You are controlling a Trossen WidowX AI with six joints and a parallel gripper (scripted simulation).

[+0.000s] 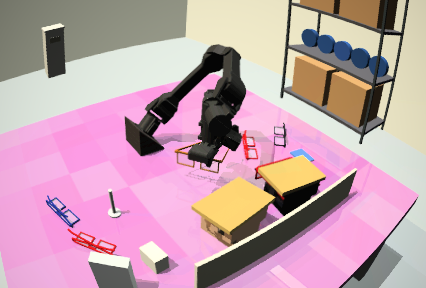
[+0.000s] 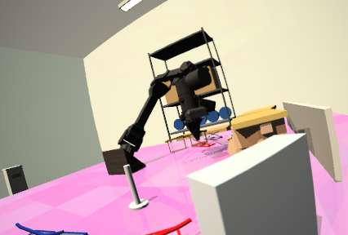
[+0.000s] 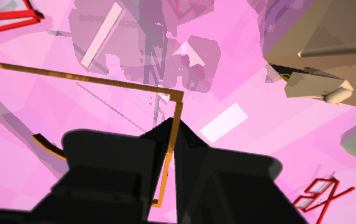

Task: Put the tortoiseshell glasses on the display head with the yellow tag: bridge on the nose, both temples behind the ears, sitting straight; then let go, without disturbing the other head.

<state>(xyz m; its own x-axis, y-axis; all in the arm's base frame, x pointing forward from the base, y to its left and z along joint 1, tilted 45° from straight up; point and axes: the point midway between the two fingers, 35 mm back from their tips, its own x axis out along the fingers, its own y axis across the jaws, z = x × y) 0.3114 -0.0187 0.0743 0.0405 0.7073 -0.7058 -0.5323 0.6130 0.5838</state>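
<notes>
My gripper tip is now 3 cm past the white post, 31 cm to the left of it and 4 cm above it. Round my gripper tip: curved white panel: 32 cm ahead, 2 cm to the left, 1 cm below; tan head: 17 cm ahead, 9 cm to the right, 1 cm below; dark head: 18 cm ahead, 14 cm to the left, 1 cm below.
</notes>
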